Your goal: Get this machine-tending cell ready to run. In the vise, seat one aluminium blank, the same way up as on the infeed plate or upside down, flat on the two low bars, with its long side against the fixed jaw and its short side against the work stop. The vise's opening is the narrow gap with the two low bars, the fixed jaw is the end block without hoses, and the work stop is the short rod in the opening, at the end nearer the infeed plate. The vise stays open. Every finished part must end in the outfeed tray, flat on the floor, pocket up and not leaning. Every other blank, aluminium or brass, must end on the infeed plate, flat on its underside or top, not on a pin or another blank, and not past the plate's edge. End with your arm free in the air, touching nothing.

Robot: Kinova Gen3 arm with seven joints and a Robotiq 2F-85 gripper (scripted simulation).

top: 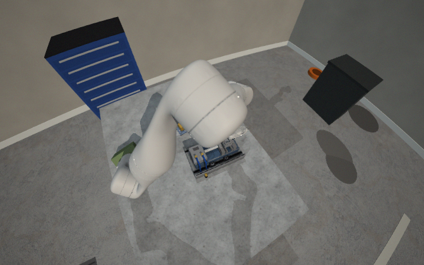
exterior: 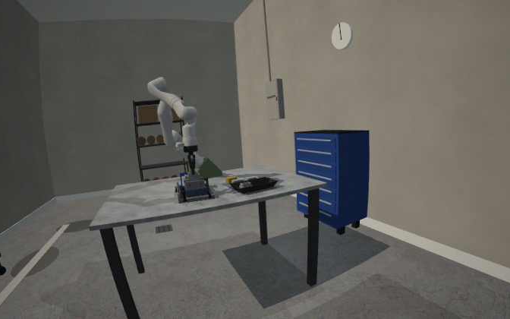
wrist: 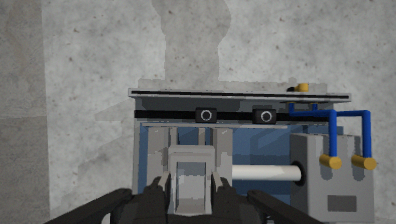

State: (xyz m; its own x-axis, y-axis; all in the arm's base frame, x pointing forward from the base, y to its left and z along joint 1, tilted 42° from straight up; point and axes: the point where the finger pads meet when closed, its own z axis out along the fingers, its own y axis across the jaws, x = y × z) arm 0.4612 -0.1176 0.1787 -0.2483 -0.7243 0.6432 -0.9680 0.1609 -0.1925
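My gripper is now 80 mm past the white rod, 20 mm to the right of it and 60 mm above it. The rest, counted from my hand: brass blank 110 mm behind, 290 mm to the left, 110 mm below; then vise 60 mm behind, 20 mm to the left, 100 mm below.
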